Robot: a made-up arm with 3 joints. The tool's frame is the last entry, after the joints. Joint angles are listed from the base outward. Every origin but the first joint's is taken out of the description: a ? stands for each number. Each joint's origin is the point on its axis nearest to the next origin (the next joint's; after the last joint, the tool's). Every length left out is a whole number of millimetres.
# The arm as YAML. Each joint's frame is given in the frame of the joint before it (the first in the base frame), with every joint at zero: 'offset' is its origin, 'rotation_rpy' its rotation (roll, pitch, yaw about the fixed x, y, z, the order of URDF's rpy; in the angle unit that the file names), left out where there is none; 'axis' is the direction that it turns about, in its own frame. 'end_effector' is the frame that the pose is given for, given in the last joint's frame.
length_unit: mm
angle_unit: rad
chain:
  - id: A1
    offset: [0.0, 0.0, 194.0]
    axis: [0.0, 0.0, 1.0]
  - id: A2
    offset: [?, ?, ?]
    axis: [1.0, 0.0, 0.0]
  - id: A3
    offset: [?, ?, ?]
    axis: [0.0, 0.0, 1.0]
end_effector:
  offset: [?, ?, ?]
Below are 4 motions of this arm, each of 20 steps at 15 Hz.
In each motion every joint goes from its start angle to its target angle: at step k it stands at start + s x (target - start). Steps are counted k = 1, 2, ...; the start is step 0. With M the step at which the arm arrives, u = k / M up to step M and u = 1 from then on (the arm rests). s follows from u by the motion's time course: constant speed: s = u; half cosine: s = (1 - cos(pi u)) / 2; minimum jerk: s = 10 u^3 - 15 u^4 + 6 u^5.
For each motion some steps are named. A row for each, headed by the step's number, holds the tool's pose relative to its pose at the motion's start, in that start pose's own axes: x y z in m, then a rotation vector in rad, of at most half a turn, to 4 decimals.
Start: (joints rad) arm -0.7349 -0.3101 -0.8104
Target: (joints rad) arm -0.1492 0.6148 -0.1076
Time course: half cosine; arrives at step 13
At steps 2, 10, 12, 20:
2: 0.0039 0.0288 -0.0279 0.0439 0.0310 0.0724
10: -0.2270 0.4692 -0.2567 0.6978 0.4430 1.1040
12: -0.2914 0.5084 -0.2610 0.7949 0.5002 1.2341
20: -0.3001 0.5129 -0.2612 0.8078 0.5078 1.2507

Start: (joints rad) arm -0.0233 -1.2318 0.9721
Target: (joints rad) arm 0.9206 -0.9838 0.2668
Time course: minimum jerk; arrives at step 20
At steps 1, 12, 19, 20:
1: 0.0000 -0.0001 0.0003 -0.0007 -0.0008 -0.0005
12: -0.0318 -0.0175 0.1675 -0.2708 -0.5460 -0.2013
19: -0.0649 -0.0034 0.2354 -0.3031 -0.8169 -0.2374
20: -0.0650 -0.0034 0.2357 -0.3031 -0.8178 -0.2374

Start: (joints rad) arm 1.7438 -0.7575 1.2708
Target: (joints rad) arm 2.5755 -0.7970 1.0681
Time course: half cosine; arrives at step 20
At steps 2, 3, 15, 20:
2: 0.0026 0.0009 0.0033 -0.0136 -0.0032 0.0098
3: 0.0058 0.0021 0.0074 -0.0304 -0.0073 0.0219
15: 0.0732 0.0800 0.1178 -0.4691 -0.1563 0.3381
20: 0.0800 0.1034 0.1363 -0.5469 -0.1920 0.3960

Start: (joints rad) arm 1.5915 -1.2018 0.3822
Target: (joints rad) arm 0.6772 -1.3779 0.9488
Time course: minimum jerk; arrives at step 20
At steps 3, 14, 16, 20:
3: -0.0001 0.0009 -0.0073 0.0043 0.0228 0.0064
14: -0.0678 0.0620 -0.2072 0.3113 0.6781 0.2292
16: -0.0840 0.0743 -0.2258 0.3763 0.7533 0.2587
20: -0.0934 0.0815 -0.2350 0.4145 0.7933 0.2746

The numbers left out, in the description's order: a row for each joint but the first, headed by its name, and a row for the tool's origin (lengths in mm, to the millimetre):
A2: 99.0 140.0 0.0
A3: 0.0 -347.0 -14.0
tool: 284.0 -49.0 0.0

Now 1 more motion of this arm.
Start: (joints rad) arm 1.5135 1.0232 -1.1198
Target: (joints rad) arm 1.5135 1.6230 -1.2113
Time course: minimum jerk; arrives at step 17
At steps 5, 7, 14, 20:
5: -0.0043 -0.0023 -0.0581 0.0400 0.0842 -0.0142
7: -0.0157 -0.0019 -0.1258 0.0855 0.1838 -0.0308
14: -0.1034 0.0228 -0.3403 0.2277 0.5281 -0.0853
20: -0.1118 0.0256 -0.3532 0.2365 0.5514 -0.0887

